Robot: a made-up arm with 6 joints.
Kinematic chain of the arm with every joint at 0, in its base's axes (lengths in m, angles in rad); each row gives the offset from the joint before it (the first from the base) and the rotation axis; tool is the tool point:
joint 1: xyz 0 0 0.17 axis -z
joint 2: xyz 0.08 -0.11 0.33 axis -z
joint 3: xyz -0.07 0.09 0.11 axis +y
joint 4: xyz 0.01 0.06 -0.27 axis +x
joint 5: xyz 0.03 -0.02 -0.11 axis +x
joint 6: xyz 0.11 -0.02 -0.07 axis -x
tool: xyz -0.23 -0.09 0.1
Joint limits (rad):
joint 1: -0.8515..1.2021
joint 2: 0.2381..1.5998
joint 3: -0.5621..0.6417
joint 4: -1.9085..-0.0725
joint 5: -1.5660..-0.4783
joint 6: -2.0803..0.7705
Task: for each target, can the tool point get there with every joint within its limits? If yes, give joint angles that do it. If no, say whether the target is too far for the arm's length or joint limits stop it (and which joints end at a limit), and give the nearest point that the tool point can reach.
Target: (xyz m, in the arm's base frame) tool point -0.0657 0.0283 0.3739
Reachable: yes | joints 0.4230 1.1312 0.0542 -0.5669 -0.9274 -1.5307
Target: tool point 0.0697 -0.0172 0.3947
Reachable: yes | joints -0.5885 0.3898 -0.4680 -0.6634 -0.8620 -0.4512
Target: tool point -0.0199 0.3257 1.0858
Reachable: no: joint limits stop it (at a limit: joint 1, joint 3, joint 4, joint 6) | nearest point 0.0527 0.1678 0.6394 | short by 0.479 m
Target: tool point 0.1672 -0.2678 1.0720
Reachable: no: joint limits stop it (at a limit: joint 2, joint 3, joint 4, joint 6) | nearest point 0.1083 -0.1734 0.6436 | short by 0.443 m
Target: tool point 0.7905 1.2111 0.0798
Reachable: no: too far | nearest point 0.2001 0.3065 0.3633 | short by 1.117 m
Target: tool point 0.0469 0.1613 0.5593
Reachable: yes | joints -0.4254 1.0200 0.4848 -1.5335 -1.3751 -1.2604
